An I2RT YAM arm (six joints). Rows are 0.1 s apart.
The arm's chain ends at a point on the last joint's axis. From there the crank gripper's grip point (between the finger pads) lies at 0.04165 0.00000 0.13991 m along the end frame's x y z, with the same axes.
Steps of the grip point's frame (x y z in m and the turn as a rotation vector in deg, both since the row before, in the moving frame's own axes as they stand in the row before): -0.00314, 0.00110, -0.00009, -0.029, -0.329, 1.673; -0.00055, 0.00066, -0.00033, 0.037, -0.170, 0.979; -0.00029, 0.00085, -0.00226, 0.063, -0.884, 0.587; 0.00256, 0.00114, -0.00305, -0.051, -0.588, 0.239; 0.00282, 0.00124, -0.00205, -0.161, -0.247, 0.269; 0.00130, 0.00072, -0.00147, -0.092, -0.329, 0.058; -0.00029, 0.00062, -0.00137, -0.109, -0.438, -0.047
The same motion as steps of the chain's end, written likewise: -0.00232, -0.00018, -0.00033, -0.029, -0.329, 1.673; -0.00013, 0.00004, -0.00045, 0.037, -0.170, 0.979; 0.00187, 0.00059, -0.00289, 0.063, -0.884, 0.587; 0.00400, 0.00084, -0.00347, -0.051, -0.588, 0.239; 0.00342, 0.00065, -0.00223, -0.161, -0.247, 0.269; 0.00210, 0.00045, -0.00171, -0.092, -0.329, 0.058; 0.00078, 0.00039, -0.00168, -0.109, -0.438, -0.047
